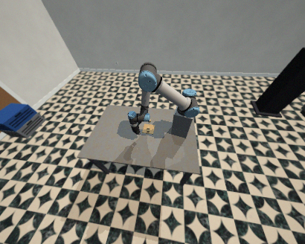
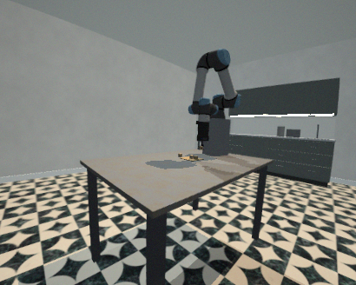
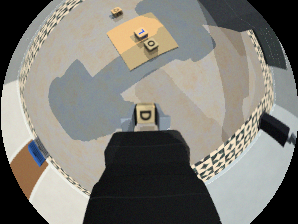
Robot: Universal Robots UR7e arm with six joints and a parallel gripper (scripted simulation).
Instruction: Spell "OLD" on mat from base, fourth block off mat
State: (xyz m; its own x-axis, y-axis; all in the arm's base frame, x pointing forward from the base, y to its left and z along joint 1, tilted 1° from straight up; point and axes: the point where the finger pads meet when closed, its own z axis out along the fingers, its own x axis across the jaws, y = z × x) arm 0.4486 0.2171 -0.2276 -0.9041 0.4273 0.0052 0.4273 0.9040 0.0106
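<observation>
The tan mat lies 70 mm behind my hand, 160 mm to the right of it and 110 mm below it.
</observation>
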